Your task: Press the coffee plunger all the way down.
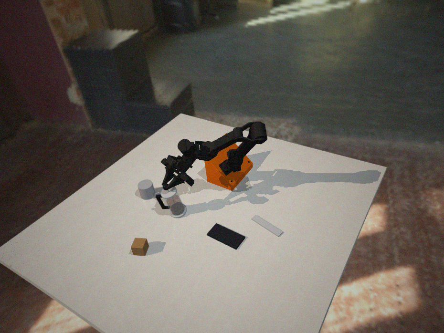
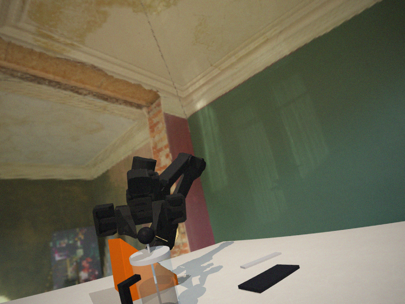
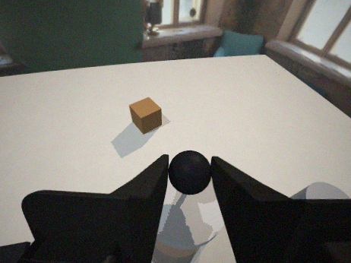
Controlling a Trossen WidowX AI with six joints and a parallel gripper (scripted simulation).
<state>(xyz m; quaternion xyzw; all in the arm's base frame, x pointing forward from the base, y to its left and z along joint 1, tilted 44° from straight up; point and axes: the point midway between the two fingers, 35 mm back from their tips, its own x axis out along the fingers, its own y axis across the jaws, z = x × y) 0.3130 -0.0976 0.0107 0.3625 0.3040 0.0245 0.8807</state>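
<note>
The coffee press lies 10 mm behind my gripper tip, 10 mm to the right of it and 90 mm below it. Round my gripper tip: grey cylinder 30 mm behind, 200 mm to the right, 140 mm below; then brown cube 210 mm ahead, 40 mm to the left, 150 mm below; then thin grey strip 190 mm behind, 390 mm to the left, 170 mm below.
</note>
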